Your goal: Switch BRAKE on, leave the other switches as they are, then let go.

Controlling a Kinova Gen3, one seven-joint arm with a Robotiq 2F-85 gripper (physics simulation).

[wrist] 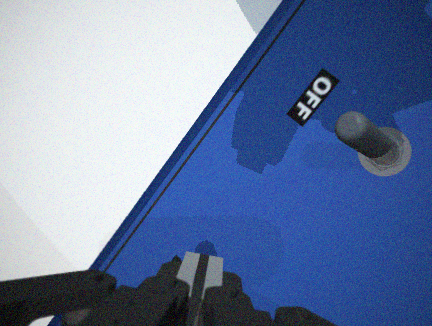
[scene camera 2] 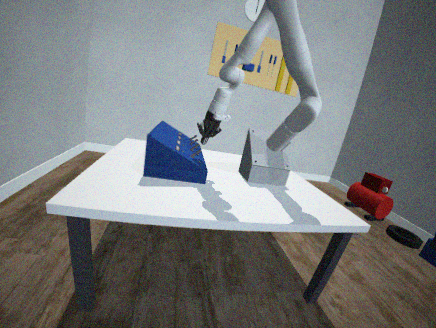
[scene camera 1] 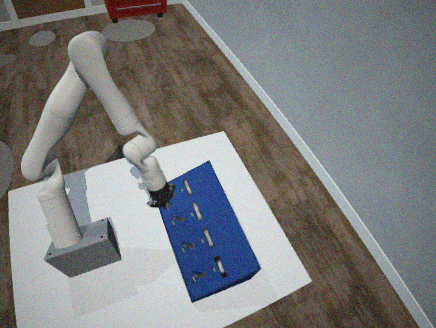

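Seen in the pictures: gripper, between the fingertips: (wrist: pixel 200 281) (scene camera 2: pixel 202 143) (scene camera 1: pixel 167 207); arm's base, origin of its link: (scene camera 2: pixel 273 144) (scene camera 1: pixel 70 241).
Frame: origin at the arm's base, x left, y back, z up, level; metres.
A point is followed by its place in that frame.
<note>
The blue switch panel (scene camera 1: pixel 226 231) {x -0.099, y -0.557, z -0.042 m} (scene camera 2: pixel 172 165) {x 0.216, y -0.485, z -0.128 m} (wrist: pixel 300 215) {x 0.095, y -0.405, z -0.105 m} has a sloping face with a row of metal levers. My gripper (scene camera 1: pixel 165 206) {x 0.065, y -0.371, z -0.052 m} (scene camera 2: pixel 204 142) {x 0.065, y -0.371, z -0.052 m} (wrist: pixel 200 281) {x 0.065, y -0.371, z -0.052 m} is shut with nothing between its fingers, over the panel's low edge. In the wrist view a grey lever (wrist: pixel 367 137) {x 0.142, y -0.386, z -0.065 m} leans towards an OFF label (wrist: pixel 313 97) {x 0.141, y -0.375, z -0.117 m}, up and right of my fingertips. No name plate shows there. The BRAKE lever does not show in the wrist view. In scene camera 1 the second lever from the far end (scene camera 1: pixel 178 219) {x 0.016, y -0.401, z -0.078 m} stands near my fingertips; its label and setting are too small to read.
Two more levers (scene camera 1: pixel 188 246) {x -0.103, y -0.406, z -0.076 m} (scene camera 1: pixel 199 275) {x -0.220, y -0.412, z -0.074 m} stand along the panel towards the near end. Pale upright pieces line the upper face. The grey arm base (scene camera 1: pixel 92 252) {x -0.053, y -0.069, z -0.014 m} (scene camera 2: pixel 265 170) {x 0.098, y -0.049, z -0.121 m} stands on the white table (scene camera 1: pixel 40 295) {x -0.107, y 0.198, z -0.192 m} (scene camera 2: pixel 125 200) {x 0.427, y -0.599, z -0.192 m}, across from the panel's low edge.
</note>
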